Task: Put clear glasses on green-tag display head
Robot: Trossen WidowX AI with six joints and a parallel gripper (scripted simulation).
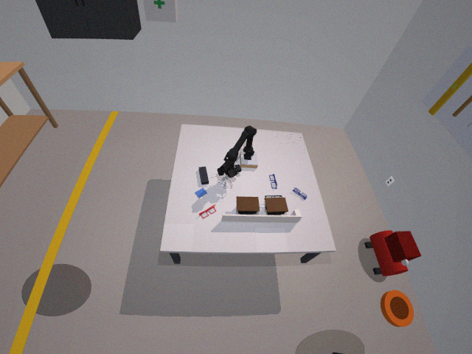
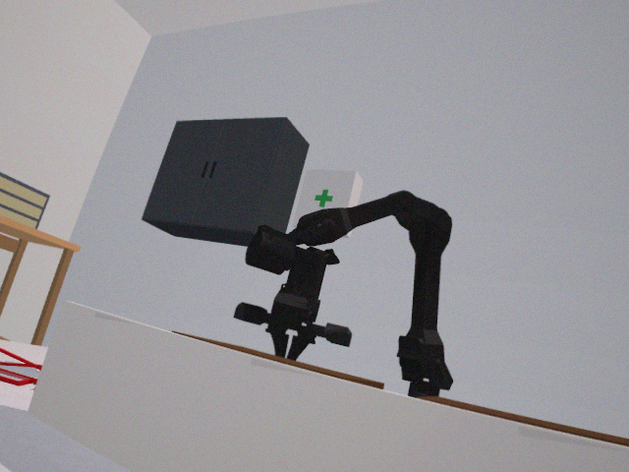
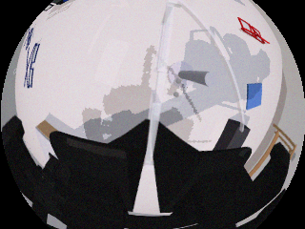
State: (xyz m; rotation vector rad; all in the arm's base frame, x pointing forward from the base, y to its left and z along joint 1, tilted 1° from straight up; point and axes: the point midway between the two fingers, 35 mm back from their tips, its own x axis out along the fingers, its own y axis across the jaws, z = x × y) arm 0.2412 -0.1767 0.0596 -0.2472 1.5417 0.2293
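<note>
The grey piece is 60 mm ahead of my gripper tip, 20 mm to the right of it and 50 mm below it. From my gripper tip the other things lie so: black case 30 mm behind, 200 mm to the right, 50 mm below; then blue cloth 130 mm ahead, 220 mm to the right, 70 mm below; then display head 250 mm ahead, 140 mm to the left, 10 mm below.
</note>
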